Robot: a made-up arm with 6 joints. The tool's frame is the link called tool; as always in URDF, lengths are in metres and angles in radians.
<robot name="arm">
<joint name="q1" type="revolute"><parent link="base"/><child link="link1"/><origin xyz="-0.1 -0.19 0.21"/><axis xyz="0 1 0"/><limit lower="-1.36" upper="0.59" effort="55" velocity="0.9"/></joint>
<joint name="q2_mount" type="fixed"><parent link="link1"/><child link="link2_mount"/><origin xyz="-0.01 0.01 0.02"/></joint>
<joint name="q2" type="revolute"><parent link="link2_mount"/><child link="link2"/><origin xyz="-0.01 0.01 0.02"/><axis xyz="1 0 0"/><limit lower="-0.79" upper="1.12" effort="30" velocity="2"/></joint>
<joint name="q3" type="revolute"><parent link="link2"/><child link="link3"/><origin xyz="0.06 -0.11 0.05"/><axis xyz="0.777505 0.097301 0.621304"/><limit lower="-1.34" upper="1.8" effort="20" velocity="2"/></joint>
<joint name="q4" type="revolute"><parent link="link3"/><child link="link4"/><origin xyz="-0.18 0 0.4"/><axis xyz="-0.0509 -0.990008 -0.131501"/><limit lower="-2.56" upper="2.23" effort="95" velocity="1.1"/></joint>
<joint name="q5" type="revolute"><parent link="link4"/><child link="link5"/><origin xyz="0.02 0 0.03"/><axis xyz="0.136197 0.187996 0.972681"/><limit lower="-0.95" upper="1.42" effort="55" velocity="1.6"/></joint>
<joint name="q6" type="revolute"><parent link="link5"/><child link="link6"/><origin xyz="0.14 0.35 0.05"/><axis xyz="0.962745 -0.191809 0.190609"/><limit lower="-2.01" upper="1.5" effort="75" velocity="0.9"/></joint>
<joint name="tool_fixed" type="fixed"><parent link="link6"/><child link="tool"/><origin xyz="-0.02 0.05 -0.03" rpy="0 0 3.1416"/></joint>
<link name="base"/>
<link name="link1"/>
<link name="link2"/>
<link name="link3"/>
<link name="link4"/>
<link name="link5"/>
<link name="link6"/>
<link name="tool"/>
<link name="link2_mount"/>
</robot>
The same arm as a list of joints. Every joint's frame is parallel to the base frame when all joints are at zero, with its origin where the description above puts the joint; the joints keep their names.
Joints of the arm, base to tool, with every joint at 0 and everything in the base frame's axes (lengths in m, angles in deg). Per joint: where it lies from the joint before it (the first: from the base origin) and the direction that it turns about. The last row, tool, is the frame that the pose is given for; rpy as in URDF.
q1: offset -0.1 -0.19 0.21 axis +y
q2: offset -0.02 0.02 0.04 axis +x
q3: offset 0.06 -0.11 0.05 axis 0.777505 0.097301 0.621304
q4: offset -0.18 0 0.4 axis -0.0509 -0.990008 -0.131501
q5: offset 0.02 0 0.03 axis 0.136197 0.187996 0.972681
q6: offset 0.14 0.35 0.05 axis 0.962745 -0.191809 0.190609
tool: offset -0.02 0.05 -0.03 rpy 0 0 -180
Joint limits (deg, base to tool): -77.92..33.8 -45.26..64.17 -76.78..103.13 -146.68..127.77 -54.43..81.36 -115.16..85.94

